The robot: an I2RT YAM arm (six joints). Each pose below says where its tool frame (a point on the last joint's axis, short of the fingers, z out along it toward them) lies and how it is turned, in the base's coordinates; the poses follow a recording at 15 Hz.
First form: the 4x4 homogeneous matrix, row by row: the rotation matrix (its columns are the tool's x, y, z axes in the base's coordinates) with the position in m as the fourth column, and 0 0 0 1 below. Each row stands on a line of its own.
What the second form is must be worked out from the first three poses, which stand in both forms.
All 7 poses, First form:
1:
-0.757, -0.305, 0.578, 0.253
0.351, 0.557, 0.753, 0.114
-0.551, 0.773, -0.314, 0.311
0, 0, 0, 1
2:
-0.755, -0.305, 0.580, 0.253
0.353, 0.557, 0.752, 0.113
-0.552, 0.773, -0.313, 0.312
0, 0, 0, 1
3:
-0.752, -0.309, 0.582, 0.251
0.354, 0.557, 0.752, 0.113
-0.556, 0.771, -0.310, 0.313
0, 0, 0, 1
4:
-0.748, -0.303, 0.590, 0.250
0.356, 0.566, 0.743, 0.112
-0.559, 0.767, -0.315, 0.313
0, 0, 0, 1
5:
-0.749, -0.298, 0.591, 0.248
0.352, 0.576, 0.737, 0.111
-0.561, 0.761, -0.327, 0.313
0, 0, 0, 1
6:
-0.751, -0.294, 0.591, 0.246
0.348, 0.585, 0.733, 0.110
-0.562, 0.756, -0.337, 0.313
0, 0, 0, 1
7:
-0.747, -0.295, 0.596, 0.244
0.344, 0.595, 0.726, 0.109
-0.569, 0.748, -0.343, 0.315
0, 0, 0, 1
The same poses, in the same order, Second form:
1: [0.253, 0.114, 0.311], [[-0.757, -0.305, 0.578], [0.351, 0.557, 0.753], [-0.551, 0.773, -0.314]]
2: [0.253, 0.113, 0.312], [[-0.755, -0.305, 0.580], [0.353, 0.557, 0.752], [-0.552, 0.773, -0.313]]
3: [0.251, 0.113, 0.313], [[-0.752, -0.309, 0.582], [0.354, 0.557, 0.752], [-0.556, 0.771, -0.310]]
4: [0.250, 0.112, 0.313], [[-0.748, -0.303, 0.590], [0.356, 0.566, 0.743], [-0.559, 0.767, -0.315]]
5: [0.248, 0.111, 0.313], [[-0.749, -0.298, 0.591], [0.352, 0.576, 0.737], [-0.561, 0.761, -0.327]]
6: [0.246, 0.110, 0.313], [[-0.751, -0.294, 0.591], [0.348, 0.585, 0.733], [-0.562, 0.756, -0.337]]
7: [0.244, 0.109, 0.315], [[-0.747, -0.295, 0.596], [0.344, 0.595, 0.726], [-0.569, 0.748, -0.343]]
